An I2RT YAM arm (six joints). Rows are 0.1 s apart.
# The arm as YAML. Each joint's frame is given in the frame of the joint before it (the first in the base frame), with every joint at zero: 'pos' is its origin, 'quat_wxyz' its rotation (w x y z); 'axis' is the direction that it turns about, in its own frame. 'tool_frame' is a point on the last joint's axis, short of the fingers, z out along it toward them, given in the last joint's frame.
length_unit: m
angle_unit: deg
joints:
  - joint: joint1
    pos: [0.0, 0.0, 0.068]
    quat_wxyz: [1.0, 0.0, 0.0, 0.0]
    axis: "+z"
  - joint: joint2
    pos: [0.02, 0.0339, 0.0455]
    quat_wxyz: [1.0, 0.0, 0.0, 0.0]
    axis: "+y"
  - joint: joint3
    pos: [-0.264, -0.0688, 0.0]
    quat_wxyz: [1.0, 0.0, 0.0, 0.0]
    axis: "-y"
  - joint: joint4
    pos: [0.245, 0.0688, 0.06]
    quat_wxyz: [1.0, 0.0, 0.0, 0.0]
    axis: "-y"
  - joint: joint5
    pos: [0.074, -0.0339, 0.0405]
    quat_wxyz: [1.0, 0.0, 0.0, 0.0]
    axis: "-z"
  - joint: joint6
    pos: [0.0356, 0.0, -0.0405]
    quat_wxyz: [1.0, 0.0, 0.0, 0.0]
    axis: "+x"
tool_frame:
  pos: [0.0, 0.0, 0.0]
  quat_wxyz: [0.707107, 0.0, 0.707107, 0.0]
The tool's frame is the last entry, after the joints.
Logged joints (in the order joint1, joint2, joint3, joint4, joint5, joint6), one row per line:
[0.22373 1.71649 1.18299 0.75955 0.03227 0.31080]
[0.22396 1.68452 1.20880 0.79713 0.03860 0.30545]
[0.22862 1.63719 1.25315 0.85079 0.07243 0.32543]
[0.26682 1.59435 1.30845 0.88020 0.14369 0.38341]
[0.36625 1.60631 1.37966 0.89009 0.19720 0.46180]
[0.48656 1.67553 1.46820 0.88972 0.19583 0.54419]
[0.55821 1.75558 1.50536 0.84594 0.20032 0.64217]
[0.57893 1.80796 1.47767 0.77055 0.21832 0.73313]
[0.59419 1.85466 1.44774 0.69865 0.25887 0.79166]
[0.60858 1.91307 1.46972 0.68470 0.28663 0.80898]
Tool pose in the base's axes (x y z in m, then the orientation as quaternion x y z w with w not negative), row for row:
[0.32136 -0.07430 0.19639 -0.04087 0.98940 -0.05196 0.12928]
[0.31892 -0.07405 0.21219 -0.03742 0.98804 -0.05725 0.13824]
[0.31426 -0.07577 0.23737 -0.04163 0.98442 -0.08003 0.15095]
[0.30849 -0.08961 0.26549 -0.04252 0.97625 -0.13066 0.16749]
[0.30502 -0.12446 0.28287 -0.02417 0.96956 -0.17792 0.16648]
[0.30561 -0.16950 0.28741 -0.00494 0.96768 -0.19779 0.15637]
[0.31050 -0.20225 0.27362 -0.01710 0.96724 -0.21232 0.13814]
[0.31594 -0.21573 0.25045 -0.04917 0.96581 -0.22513 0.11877]
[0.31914 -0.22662 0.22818 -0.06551 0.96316 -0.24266 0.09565]
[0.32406 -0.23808 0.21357 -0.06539 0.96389 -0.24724 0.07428]
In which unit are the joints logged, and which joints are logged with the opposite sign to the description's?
The joints are logged in radians. Opposite sign: joint1, joint4, joint6.
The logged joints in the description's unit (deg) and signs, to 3 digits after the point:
[-12.819 98.348 67.780 -43.519 1.849 -17.808]
[-12.832 96.516 69.259 -45.672 2.212 -17.501]
[-13.099 93.804 71.800 -48.747 4.150 -18.646]
[-15.288 91.350 74.969 -50.432 8.233 -21.968]
[-20.985 92.035 79.049 -50.998 11.299 -26.459]
[-27.878 96.001 84.122 -50.977 11.220 -31.180]
[-31.983 100.587 86.251 -48.469 11.477 -36.794]
[-33.170 103.588 84.664 -44.149 12.509 -42.005]
[-34.045 106.264 82.949 -40.030 14.832 -45.359]
[-34.869 109.611 84.209 -39.230 16.423 -46.351]

